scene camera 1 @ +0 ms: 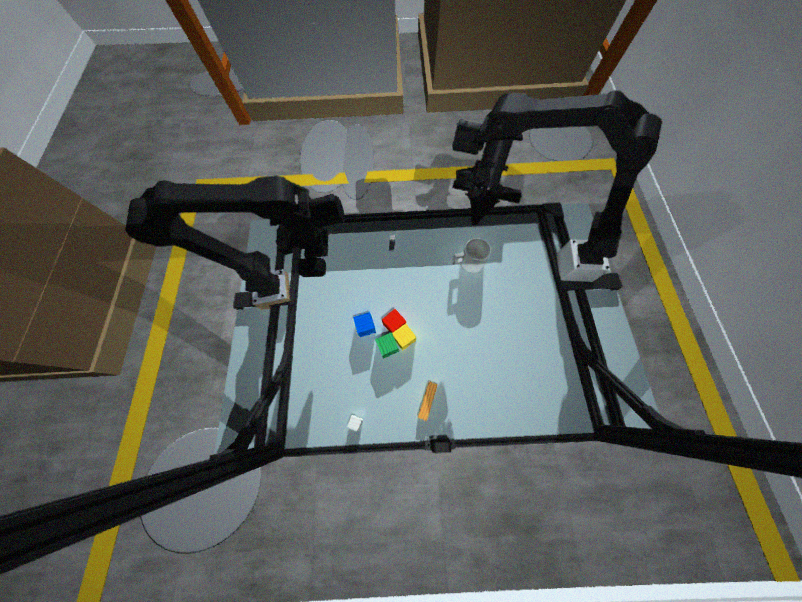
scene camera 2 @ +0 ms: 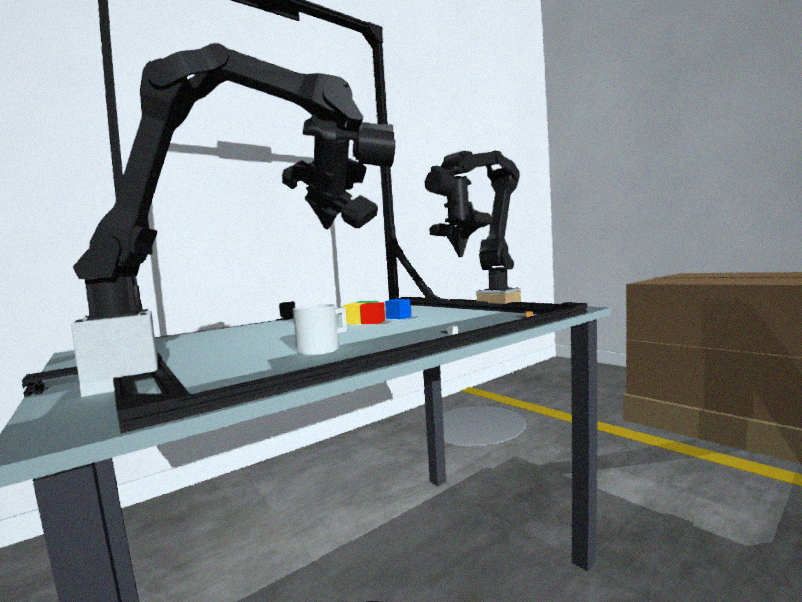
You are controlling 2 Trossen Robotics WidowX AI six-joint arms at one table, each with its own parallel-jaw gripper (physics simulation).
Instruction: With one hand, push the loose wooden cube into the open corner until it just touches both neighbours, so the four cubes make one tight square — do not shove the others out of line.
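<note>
The blue cube stands apart, a small gap left of the other three in scene camera 1. The red cube and the green cube both adjoin the yellow cube, leaving a corner open on the blue cube's side. In scene camera 2 green is mostly hidden. My left gripper is shut and empty, raised above the table at the upper left in scene camera 1. My right gripper is shut and empty, high over the table's upper edge there.
A mug stands upper right of the cubes in scene camera 1. An orange-brown block and a small white cube lie near the lower edge. A small dark-and-white item is near the upper edge. Black rails border the table.
</note>
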